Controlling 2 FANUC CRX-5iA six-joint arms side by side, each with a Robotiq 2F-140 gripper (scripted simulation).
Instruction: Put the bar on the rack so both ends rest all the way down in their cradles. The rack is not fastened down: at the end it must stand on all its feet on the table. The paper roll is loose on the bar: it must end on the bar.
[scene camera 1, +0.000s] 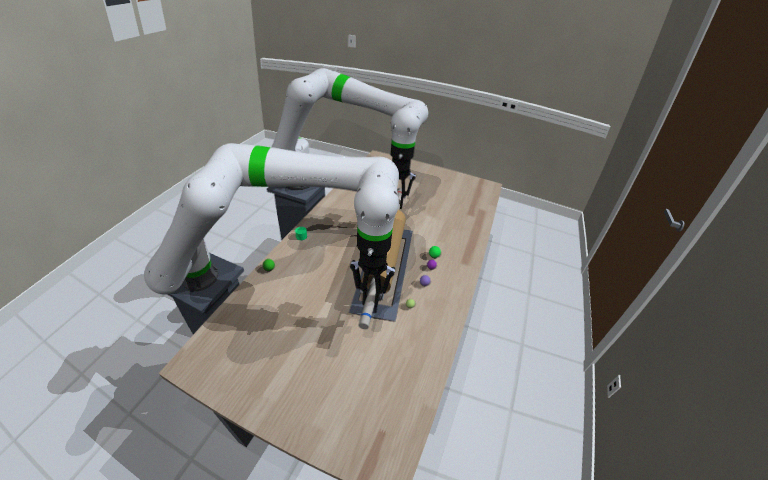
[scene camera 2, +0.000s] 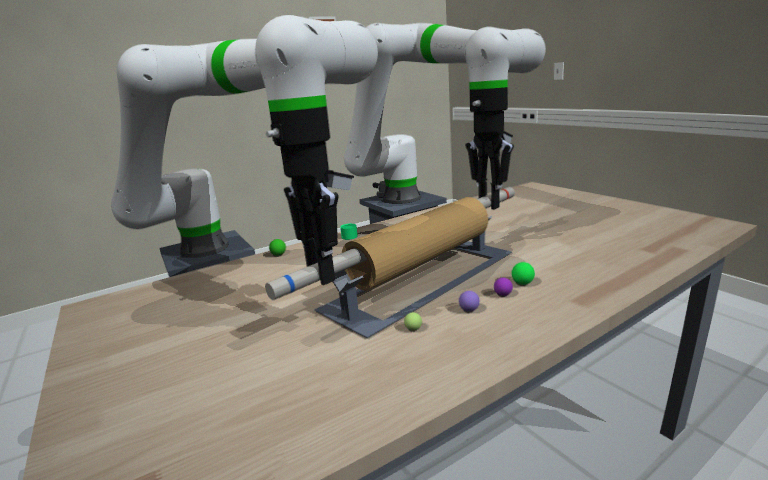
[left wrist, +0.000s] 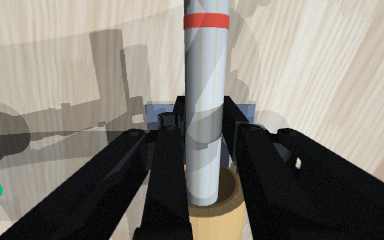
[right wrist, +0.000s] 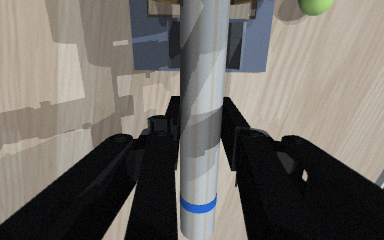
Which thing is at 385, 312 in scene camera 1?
A dark rack.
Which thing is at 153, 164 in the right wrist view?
My right gripper.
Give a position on a paper roll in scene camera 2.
At 391, 251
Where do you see a dark rack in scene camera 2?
At 365, 324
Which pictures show my right gripper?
Scene camera 1, scene camera 2 and the right wrist view only.
